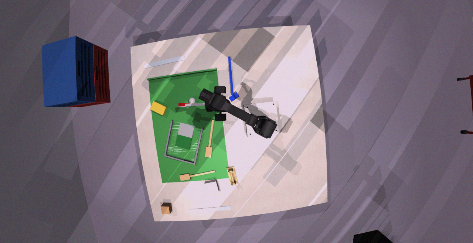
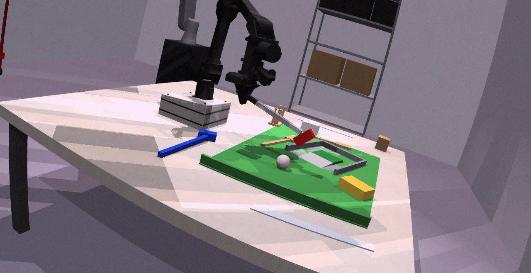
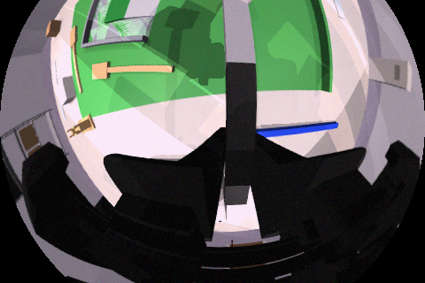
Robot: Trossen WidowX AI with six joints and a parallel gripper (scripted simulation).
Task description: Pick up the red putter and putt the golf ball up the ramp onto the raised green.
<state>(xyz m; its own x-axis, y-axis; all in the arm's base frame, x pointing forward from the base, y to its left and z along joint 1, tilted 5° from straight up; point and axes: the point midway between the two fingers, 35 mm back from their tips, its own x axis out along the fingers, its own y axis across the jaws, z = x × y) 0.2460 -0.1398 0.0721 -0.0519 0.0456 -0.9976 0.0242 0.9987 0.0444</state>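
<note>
The blue putter is 16 cm to the right of my gripper tip, 13 cm below it and 7 cm behind it. The rest, counted from my gripper tip: green mat: 24 cm ahead, 15 cm to the left, 14 cm below; red putter: 12 cm ahead; white golf ball: 19 cm ahead, 12 cm below, 3 cm to the right.
</note>
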